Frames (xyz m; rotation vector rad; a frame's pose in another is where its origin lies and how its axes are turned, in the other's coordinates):
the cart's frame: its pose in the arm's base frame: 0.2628 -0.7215 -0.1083 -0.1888 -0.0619 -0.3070
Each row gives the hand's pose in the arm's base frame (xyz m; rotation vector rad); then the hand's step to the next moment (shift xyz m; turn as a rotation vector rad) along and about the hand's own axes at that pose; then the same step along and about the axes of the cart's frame.
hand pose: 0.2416 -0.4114 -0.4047 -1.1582 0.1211 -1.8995
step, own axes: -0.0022 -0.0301 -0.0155 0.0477 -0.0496 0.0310
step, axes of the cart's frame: -0.0327 0.0036 0.0082 -0.0106 -0.0121 0.0737
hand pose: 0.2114 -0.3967 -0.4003 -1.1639 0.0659 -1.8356
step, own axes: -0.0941 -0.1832 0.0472 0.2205 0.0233 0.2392
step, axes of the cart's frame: -0.1248 0.1460 0.0881 0.2035 -0.0684 0.2456
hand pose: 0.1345 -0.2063 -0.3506 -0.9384 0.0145 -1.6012
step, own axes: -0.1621 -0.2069 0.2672 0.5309 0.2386 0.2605
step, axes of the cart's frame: -0.1023 0.2582 0.2517 0.4952 -0.3090 0.2568
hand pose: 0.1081 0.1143 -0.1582 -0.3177 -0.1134 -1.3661
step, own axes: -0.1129 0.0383 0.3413 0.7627 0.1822 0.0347
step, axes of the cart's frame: 0.0107 0.1622 0.3229 0.5393 -0.5673 0.0586
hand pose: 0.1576 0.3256 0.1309 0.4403 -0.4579 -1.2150
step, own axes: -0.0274 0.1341 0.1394 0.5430 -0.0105 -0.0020
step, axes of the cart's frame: 0.0196 0.0238 0.1929 0.2961 -0.4513 -0.0602
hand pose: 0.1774 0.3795 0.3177 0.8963 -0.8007 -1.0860
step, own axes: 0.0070 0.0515 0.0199 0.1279 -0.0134 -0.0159
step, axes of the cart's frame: 0.0088 -0.0086 0.0543 0.0770 -0.0997 -0.0303
